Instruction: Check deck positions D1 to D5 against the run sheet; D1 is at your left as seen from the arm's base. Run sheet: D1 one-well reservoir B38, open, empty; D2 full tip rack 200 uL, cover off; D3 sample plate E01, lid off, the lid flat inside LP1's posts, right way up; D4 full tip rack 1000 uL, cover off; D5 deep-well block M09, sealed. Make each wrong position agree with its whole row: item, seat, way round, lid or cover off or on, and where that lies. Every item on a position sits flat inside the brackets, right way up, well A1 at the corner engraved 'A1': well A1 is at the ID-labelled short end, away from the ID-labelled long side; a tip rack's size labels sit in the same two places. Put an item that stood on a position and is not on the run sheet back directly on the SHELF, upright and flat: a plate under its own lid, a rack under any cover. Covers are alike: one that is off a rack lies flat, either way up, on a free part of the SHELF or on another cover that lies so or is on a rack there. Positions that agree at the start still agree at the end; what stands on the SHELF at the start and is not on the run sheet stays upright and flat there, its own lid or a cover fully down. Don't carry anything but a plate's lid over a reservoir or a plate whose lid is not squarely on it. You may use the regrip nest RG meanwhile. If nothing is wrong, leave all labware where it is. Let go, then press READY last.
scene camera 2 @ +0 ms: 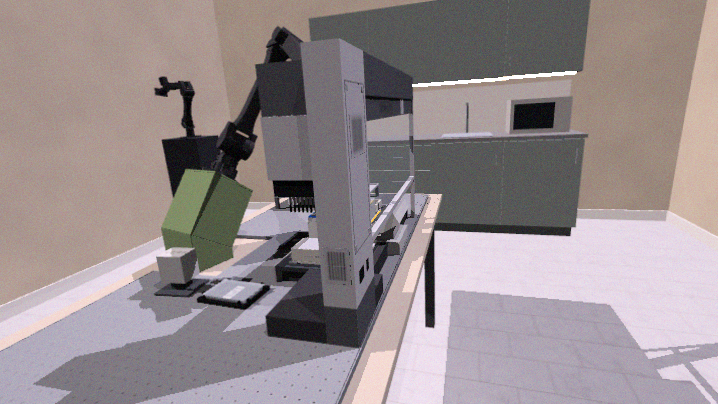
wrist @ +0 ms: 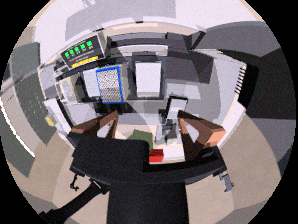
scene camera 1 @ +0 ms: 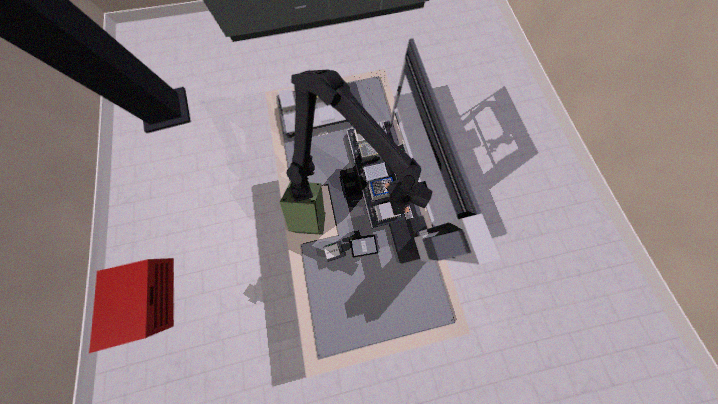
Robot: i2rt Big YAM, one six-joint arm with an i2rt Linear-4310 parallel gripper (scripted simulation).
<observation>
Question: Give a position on a flat lid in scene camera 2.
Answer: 227, 290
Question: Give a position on a blue-framed tip rack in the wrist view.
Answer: At 113, 85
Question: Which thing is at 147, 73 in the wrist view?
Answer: A white block.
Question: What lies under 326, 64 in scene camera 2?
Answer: A tall gantry.
</observation>
